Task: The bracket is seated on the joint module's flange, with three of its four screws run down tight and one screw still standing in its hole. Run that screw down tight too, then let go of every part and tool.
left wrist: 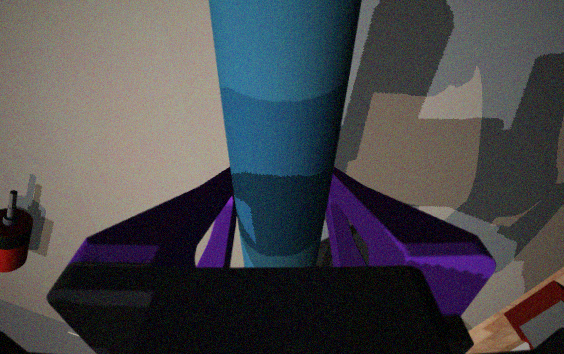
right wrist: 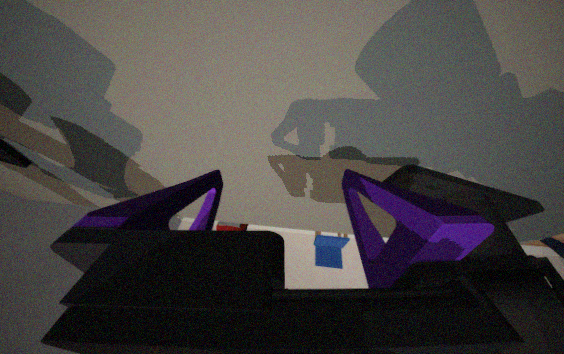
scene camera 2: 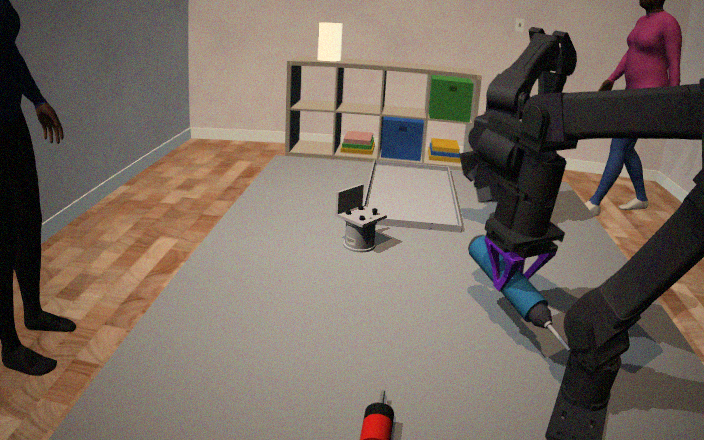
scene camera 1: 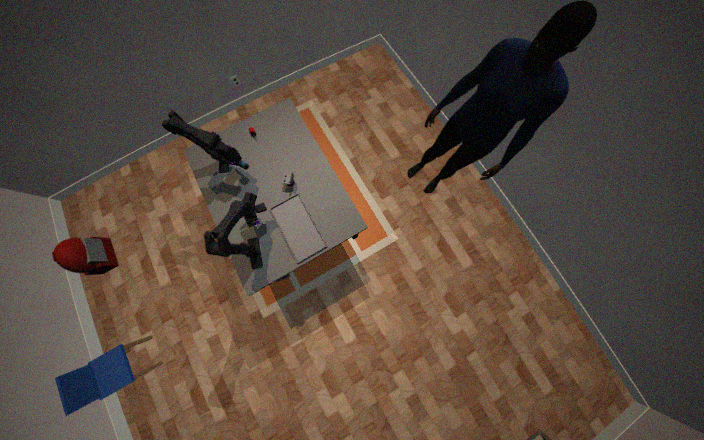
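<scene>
The grey joint module stands upright on the table. The bracket sits on its top, its dark plate upright. Screw heads show at the bracket's holes; the right-hand screw looks a little taller, but the view is too small to be sure. My left gripper is shut on the blue screwdriver, holding it slanted above the table, bit toward the lower right in scene camera 2, well apart from the module. My right gripper is open and empty, mostly hidden behind the left arm in scene camera 2.
A red-and-black screwdriver lies on the table, away from the module. A shallow tray lies beside the module. A shelf unit and people are beyond the table.
</scene>
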